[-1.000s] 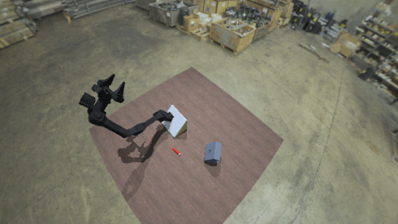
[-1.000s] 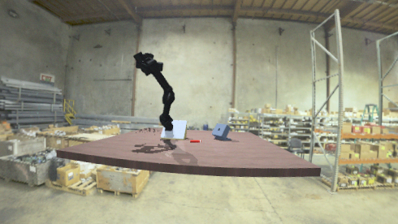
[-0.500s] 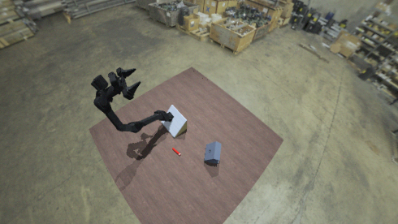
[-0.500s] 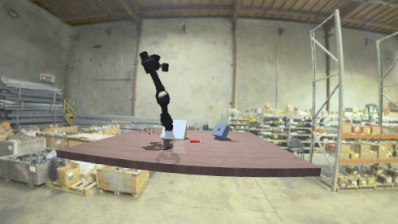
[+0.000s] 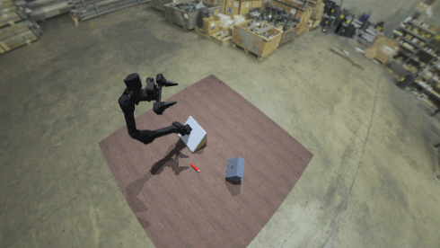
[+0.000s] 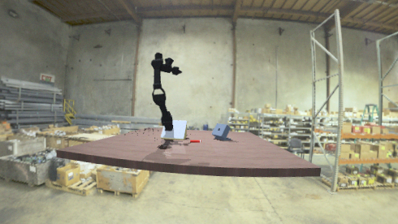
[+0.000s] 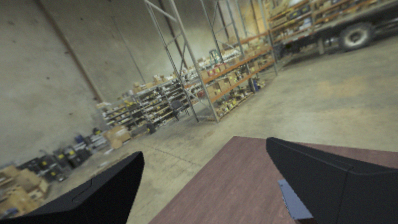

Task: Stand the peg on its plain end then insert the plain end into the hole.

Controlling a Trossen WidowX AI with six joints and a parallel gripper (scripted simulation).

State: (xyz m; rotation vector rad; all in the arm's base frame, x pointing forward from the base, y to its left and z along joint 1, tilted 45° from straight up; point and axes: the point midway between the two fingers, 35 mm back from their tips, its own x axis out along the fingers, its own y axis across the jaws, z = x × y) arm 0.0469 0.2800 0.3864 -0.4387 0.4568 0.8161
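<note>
Now: the peg 19 cm ahead of my gripper tip, 7 cm to the right of it and 55 cm below it. The rest, counted from my gripper tip: sloped panel 37 cm ahead, 12 cm to the left, 48 cm below.
</note>
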